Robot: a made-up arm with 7 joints.
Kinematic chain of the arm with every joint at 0, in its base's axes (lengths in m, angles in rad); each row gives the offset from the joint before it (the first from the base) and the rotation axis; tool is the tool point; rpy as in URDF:
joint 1: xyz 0 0 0.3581 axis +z
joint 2: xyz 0 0 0 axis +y
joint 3: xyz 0 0 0.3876 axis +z
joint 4: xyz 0.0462 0 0 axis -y
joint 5: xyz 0.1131 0 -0.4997 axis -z
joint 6: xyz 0 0 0 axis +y
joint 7: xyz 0.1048 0 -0.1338 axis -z
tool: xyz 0 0 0 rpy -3.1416 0 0
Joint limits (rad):
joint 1: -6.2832..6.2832
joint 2: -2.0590..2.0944
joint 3: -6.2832..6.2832
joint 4: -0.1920..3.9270
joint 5: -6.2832..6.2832
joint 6: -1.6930..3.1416
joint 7: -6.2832..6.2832
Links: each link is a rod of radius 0.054 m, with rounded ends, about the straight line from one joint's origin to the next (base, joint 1, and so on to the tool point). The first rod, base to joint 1, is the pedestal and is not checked.
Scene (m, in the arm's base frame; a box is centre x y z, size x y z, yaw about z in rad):
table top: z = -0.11
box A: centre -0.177 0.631 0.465 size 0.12 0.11 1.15 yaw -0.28
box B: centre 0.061 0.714 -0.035 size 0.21 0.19 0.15 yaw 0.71
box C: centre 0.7 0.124 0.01 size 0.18 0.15 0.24 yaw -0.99
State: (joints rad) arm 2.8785 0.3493 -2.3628 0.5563 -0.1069 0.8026 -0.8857
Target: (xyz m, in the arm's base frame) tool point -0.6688 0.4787 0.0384
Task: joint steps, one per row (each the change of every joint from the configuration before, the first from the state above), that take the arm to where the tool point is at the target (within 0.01 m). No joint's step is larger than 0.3 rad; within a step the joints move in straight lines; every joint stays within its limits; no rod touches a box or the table.
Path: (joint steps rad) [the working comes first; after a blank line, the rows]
Joints at the target: 3.3193 1.4110 -0.9731 1.5482 -0.1547 0.4860 -0.8857
Straight joint move there: touches box A.

1: 0.2340 -0.0988 0.0593 -0.0382 -0.0857 0.0797 -0.1459
2: 0.2340 -0.0988 0.0593 -0.0381 -0.0857 0.0798 -0.1460
3: 0.2339 -0.0988 0.0594 -0.0382 -0.0856 0.0797 -0.1459
4: 0.2921 0.0158 0.1670 0.1615 -0.0843 0.1289 -0.0379
5: 0.2921 0.0158 0.1670 0.1615 -0.0842 0.1289 -0.0378
6: 0.2920 0.0158 0.1671 0.1615 -0.0843 0.1288 -0.0378
7: -0.2274 0.2621 0.1421 0.1244 0.0924 -0.1885 0.1102
8: -0.2275 0.2622 0.1421 0.1244 0.0924 -0.1885 0.1103
9: -0.2274 0.2621 0.1422 0.1244 0.0924 -0.1884 0.1103
10: -0.2275 0.2622 0.1421 0.1244 0.0924 -0.1885 0.1102
11: -0.2275 0.2621 0.1421 0.1243 0.0924 -0.1885 0.1103

